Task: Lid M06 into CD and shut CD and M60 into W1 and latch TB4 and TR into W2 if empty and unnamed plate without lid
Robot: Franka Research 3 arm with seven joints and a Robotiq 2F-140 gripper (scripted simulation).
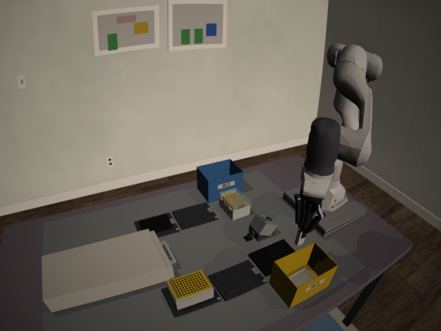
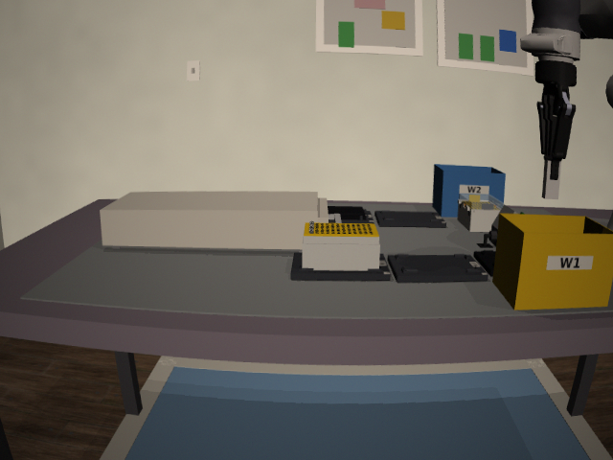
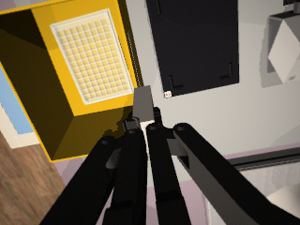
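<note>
My hand is 230 mm to the left of the green key DONE, 110 mm above it and 40 mm past it. Also, from my hand: black nest: 170 mm below, 80 mm to the right, 20 mm ahead; then yellow bin W1: 140 mm below, 70 mm to the left, 10 mm ahead; then tip rack TR: 360 mm ahead, 120 mm below, 60 mm to the right.
</note>
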